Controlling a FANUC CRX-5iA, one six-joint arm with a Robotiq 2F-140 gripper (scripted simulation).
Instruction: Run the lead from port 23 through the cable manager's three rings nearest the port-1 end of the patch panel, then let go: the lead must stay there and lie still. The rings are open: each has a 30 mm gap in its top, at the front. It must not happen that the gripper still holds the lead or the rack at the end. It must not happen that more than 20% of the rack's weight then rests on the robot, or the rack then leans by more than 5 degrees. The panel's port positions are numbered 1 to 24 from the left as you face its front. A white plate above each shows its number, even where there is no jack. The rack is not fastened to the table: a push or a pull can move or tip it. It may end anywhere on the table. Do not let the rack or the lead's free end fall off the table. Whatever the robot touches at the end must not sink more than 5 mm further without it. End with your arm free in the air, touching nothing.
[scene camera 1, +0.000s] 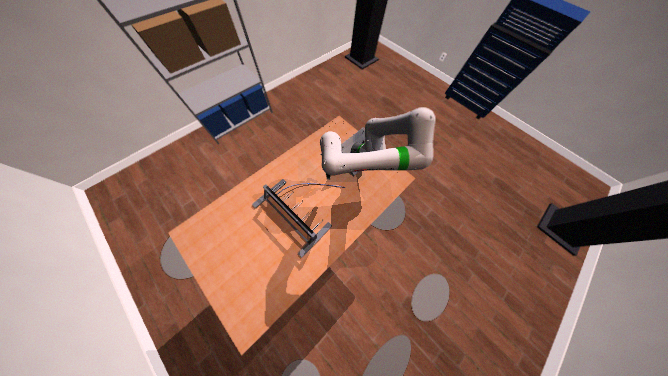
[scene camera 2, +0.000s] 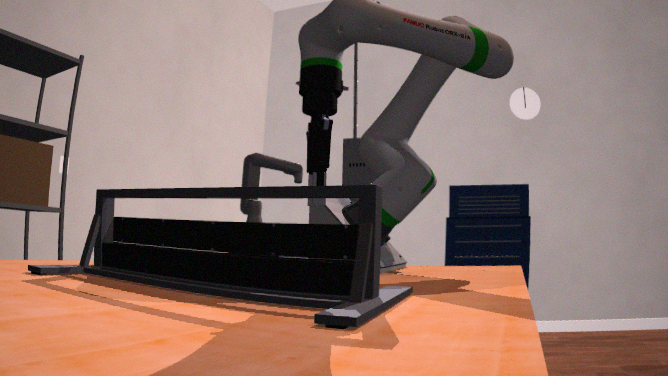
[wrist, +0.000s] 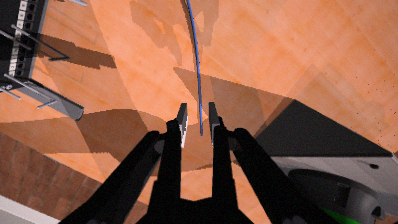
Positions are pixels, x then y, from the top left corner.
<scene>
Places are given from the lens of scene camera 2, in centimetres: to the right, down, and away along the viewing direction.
gripper (scene camera 2: 316, 205): -4, 4, 96
patch panel (scene camera 2: 293, 281): -5, 12, 56
</scene>
